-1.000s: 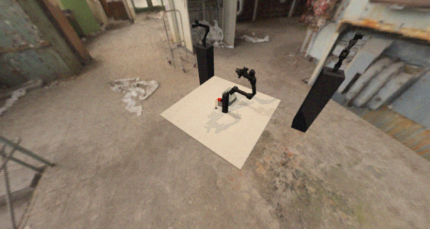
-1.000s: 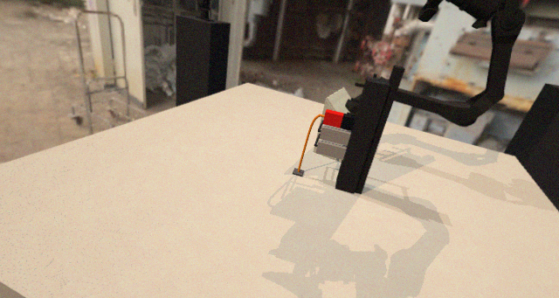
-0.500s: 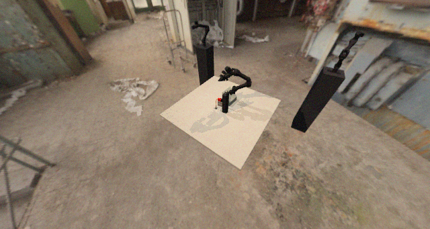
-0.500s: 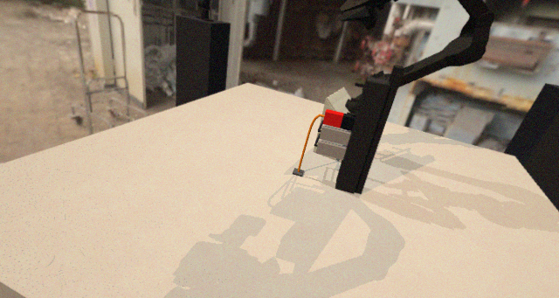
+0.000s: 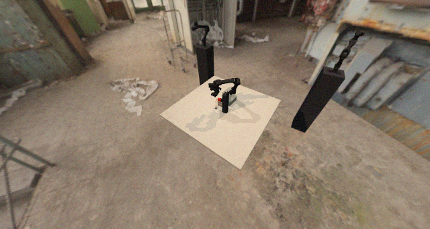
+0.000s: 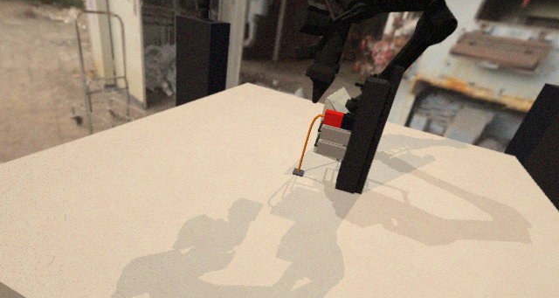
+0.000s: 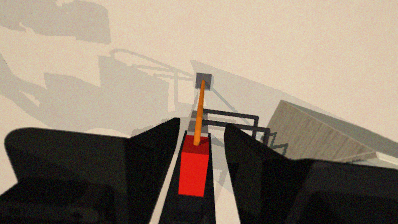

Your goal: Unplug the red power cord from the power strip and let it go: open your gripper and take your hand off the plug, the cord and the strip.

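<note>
Right now the red plug is 10 mm behind my gripper tip, 70 mm to the left of it and 20 mm below it.
</note>
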